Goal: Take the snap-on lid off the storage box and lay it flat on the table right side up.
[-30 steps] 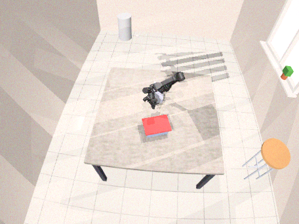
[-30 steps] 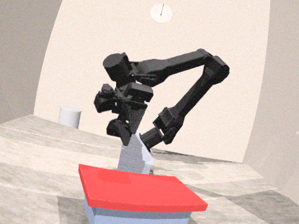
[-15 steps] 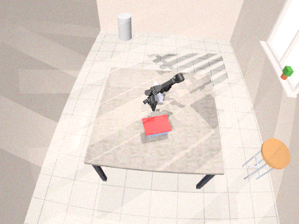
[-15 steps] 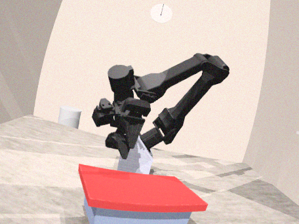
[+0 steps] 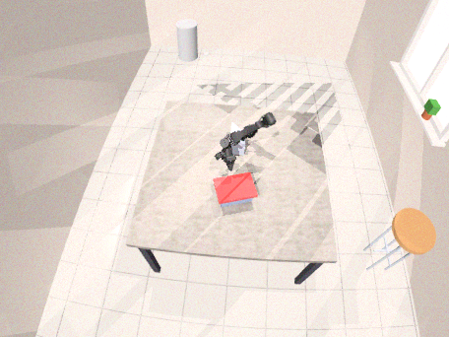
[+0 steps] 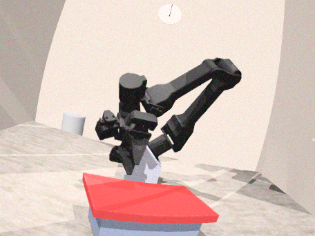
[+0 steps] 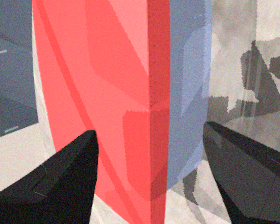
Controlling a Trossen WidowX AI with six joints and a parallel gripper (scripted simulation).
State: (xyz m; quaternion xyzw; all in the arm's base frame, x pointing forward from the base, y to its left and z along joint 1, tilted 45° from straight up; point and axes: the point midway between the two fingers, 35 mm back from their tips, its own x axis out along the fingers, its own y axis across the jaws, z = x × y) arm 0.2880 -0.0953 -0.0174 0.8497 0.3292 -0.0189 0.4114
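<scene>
Right now my gripper tip is 110 mm short of the lid, 30 mm to the right of it and 30 mm above it. Round my gripper tip: storage box 110 mm ahead, 30 mm to the left, 70 mm below.
</scene>
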